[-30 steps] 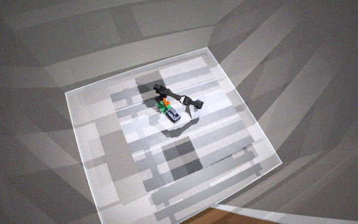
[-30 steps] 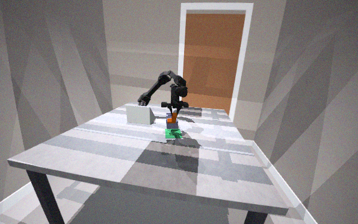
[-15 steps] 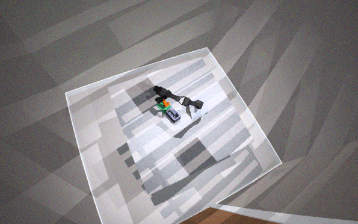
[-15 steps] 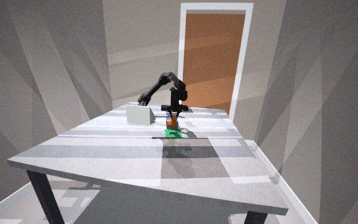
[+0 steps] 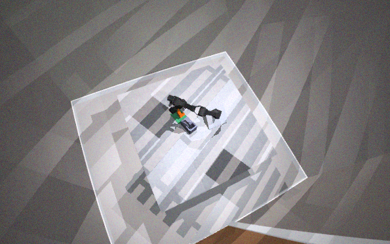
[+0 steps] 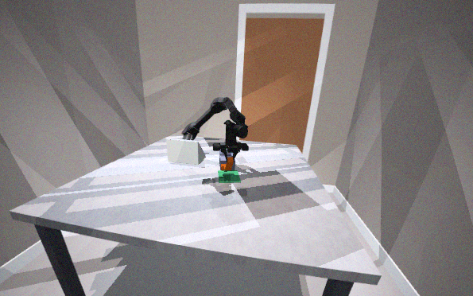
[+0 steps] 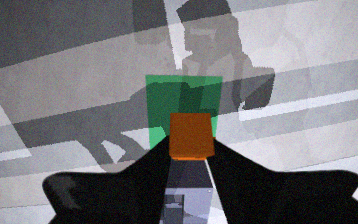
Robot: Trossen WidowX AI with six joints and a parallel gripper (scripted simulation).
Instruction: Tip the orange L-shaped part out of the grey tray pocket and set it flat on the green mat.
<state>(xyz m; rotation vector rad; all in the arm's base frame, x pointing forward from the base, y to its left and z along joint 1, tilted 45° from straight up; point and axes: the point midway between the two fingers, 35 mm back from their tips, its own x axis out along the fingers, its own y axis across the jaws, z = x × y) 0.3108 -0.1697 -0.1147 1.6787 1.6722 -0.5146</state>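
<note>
My gripper tip is 3 cm to the right of the orange L-shaped part, 3 cm above it and 2 cm past it. Also, from my gripper tip: green mat 11 cm below, 2 cm to the left.
</note>
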